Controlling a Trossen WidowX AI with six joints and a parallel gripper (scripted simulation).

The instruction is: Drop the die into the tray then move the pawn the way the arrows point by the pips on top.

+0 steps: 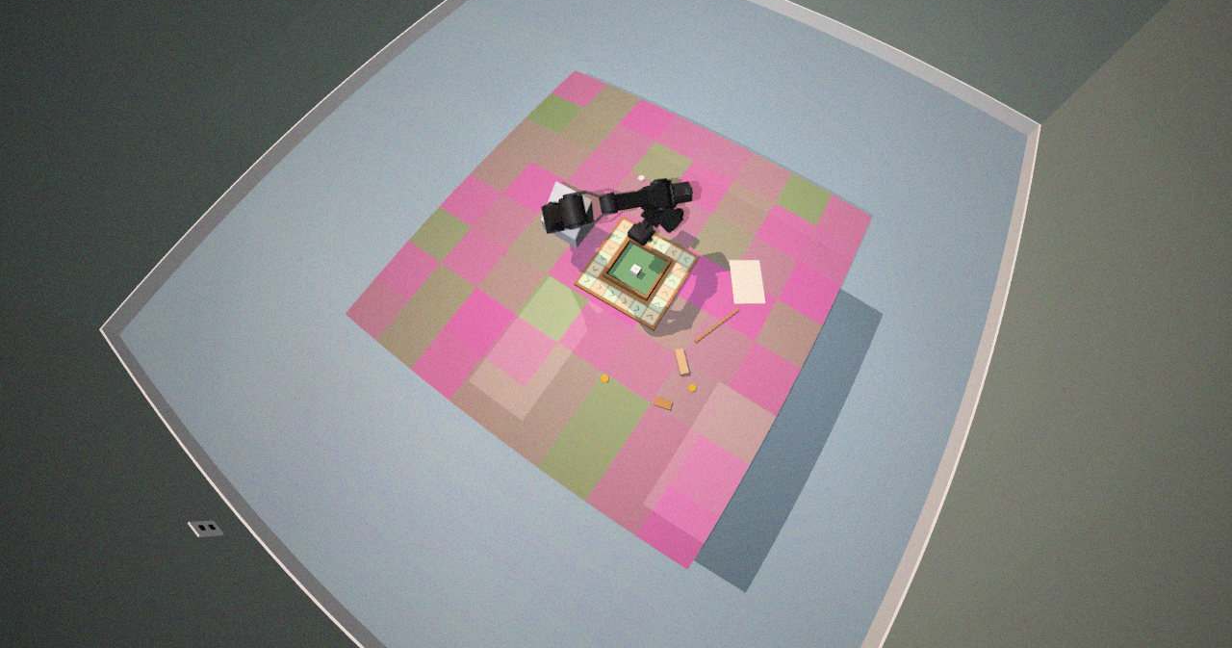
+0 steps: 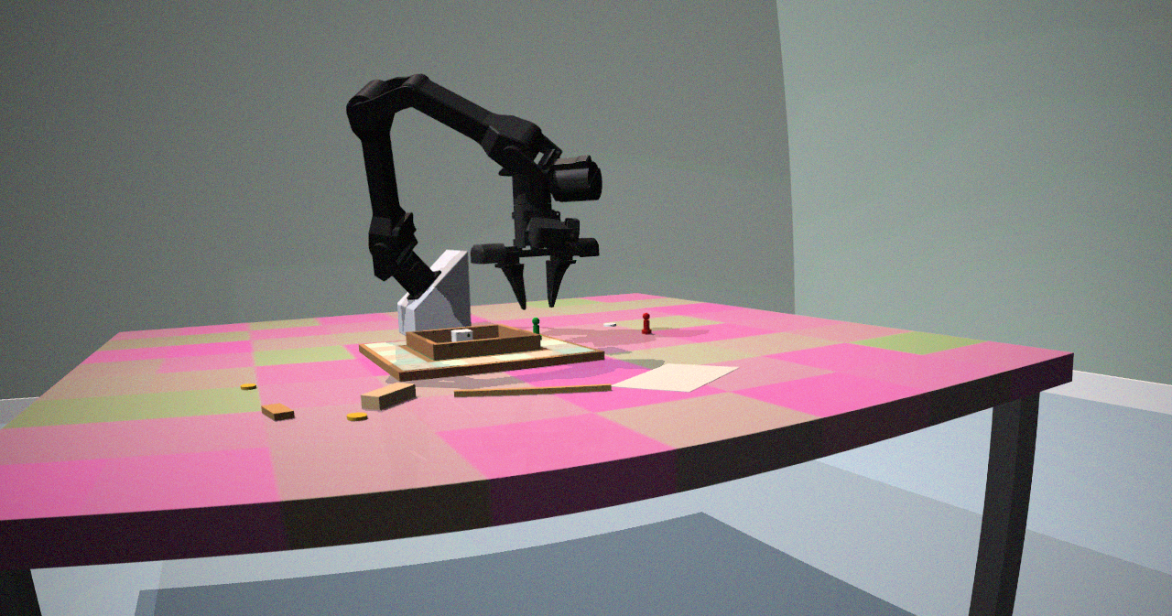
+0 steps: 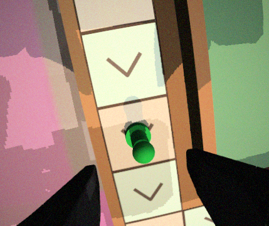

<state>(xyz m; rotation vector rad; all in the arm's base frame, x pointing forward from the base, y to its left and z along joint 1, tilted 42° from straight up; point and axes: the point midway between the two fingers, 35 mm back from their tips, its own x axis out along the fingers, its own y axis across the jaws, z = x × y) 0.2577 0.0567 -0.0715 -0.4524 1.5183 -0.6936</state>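
My gripper tip is 30 mm above the green pawn. From my gripper tip the other things lie so: green dice tray (10 mm ahead, 120 mm to the right, 50 mm below); then red pawn (10 mm behind, 200 mm to the left, 40 mm below); then white die (10 mm ahead, 130 mm to the right, 30 mm below).
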